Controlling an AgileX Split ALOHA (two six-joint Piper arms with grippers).
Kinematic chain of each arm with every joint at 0, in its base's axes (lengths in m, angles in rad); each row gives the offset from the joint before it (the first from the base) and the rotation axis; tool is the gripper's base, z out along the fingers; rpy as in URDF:
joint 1: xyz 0 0 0.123 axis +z
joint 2: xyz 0 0 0 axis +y
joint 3: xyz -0.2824 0 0.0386 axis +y
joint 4: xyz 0.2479 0 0.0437 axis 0.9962 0 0.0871
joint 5: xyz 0 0 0 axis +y
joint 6: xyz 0.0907 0 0.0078 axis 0.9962 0 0.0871
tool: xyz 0 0 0 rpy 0 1.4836 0
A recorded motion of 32 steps. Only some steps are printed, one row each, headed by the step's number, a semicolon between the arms.
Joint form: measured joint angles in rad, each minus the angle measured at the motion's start. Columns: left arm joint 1, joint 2, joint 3, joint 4, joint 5, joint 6; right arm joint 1, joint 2, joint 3, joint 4, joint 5, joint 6.
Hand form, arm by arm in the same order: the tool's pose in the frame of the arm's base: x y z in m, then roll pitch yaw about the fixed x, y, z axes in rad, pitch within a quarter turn. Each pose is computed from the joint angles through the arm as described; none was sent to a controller.
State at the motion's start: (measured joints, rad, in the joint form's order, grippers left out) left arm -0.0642 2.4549 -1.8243 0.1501 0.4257 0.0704; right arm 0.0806 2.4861 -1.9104 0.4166 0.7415 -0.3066
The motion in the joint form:
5: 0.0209 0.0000 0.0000 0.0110 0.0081 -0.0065; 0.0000 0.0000 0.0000 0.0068 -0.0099 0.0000
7: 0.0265 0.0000 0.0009 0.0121 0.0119 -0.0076; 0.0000 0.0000 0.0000 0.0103 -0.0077 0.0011
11: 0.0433 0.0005 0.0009 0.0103 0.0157 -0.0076; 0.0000 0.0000 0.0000 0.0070 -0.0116 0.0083
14: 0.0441 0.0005 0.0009 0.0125 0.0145 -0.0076; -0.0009 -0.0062 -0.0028 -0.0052 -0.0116 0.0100
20: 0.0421 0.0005 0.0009 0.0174 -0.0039 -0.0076; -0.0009 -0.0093 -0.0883 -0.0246 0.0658 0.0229
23: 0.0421 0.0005 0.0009 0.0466 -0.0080 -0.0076; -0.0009 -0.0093 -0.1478 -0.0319 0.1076 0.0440
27: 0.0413 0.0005 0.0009 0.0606 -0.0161 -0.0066; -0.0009 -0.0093 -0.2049 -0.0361 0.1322 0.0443
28: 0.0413 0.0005 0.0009 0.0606 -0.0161 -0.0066; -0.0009 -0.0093 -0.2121 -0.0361 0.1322 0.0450
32: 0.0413 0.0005 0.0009 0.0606 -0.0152 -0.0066; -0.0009 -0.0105 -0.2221 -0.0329 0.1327 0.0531
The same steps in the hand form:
5: 0.5197 -0.0164 0.0862 2.9358 0.5697 2.8484; 0.5091 0.0662 0.0854 2.8568 0.3916 -3.0786
7: 0.5193 -0.0133 0.0858 2.9364 0.5651 2.8551; 0.5090 0.0665 0.0855 2.8526 0.3893 -3.0820
11: 0.5192 -0.0046 0.0853 2.9390 0.5613 2.8748; 0.5093 0.0662 0.0855 2.8536 0.3909 -3.0879
14: 0.5193 -0.0041 0.0854 2.9366 0.5620 2.8730; 0.5100 0.0651 0.0892 2.8644 0.3996 -3.0805
20: 0.5207 -0.0053 0.0863 2.9282 0.5789 2.8614; 0.5175 0.0666 0.1114 2.8642 0.4135 -3.0563
23: 0.5211 -0.0043 0.0867 2.8986 0.5762 2.8294; 0.5228 0.0675 0.1265 2.8566 0.4284 -3.0606
27: 0.5217 -0.0043 0.0872 2.8825 0.5802 2.8104; 0.5282 0.0682 0.1418 2.8581 0.4626 -3.0502
28: 0.5217 -0.0043 0.0872 2.8825 0.5802 2.8104; 0.5291 0.0683 0.1438 2.8578 0.4696 -3.0509
32: 0.5217 -0.0043 0.0872 2.8827 0.5793 2.8106; 0.5303 0.0686 0.1474 2.8504 0.4781 -3.0618

